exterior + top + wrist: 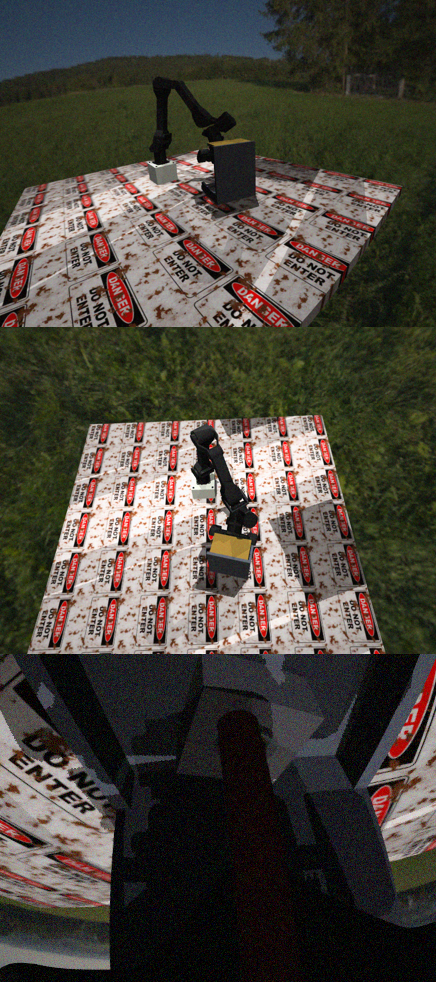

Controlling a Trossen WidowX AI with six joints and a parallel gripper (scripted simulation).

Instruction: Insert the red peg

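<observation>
Now: gripper tip 50 mm short of the box wall, 10 mm to the left of it and 10 mm below it. From my gripper tip the other things lie so: red peg 30 mm behind, 10 mm to the left, 10 mm below; then yellow roof 10 mm ahead, 110 mm above.
</observation>
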